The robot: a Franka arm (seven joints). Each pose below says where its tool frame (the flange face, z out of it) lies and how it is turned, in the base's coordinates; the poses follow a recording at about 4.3 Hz.
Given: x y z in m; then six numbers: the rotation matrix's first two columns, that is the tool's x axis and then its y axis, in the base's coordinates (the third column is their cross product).
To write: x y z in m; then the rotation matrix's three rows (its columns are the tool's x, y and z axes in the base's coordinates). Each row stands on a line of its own. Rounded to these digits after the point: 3 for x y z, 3 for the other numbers.
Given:
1: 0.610 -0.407 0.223 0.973 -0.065 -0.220 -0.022 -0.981 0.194
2: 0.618 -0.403 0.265 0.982 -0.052 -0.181 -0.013 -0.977 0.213
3: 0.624 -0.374 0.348 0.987 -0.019 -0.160 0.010 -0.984 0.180
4: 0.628 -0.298 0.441 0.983 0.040 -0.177 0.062 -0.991 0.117
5: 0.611 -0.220 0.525 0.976 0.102 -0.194 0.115 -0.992 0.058
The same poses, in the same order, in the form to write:
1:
0.610 -0.407 0.223
0.973 -0.022 -0.228
-0.065 -0.981 -0.184
-0.220 0.194 -0.956

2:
0.618 -0.403 0.265
0.982 -0.013 -0.188
-0.052 -0.977 -0.207
-0.181 0.213 -0.960

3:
0.624 -0.374 0.348
0.987 0.010 -0.161
-0.019 -0.984 -0.179
-0.160 0.180 -0.971

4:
0.628 -0.298 0.441
0.983 0.062 -0.171
0.040 -0.991 -0.126
-0.177 0.117 -0.977

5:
0.611 -0.220 0.525
0.976 0.115 -0.187
0.102 -0.992 -0.079
-0.194 0.058 -0.980

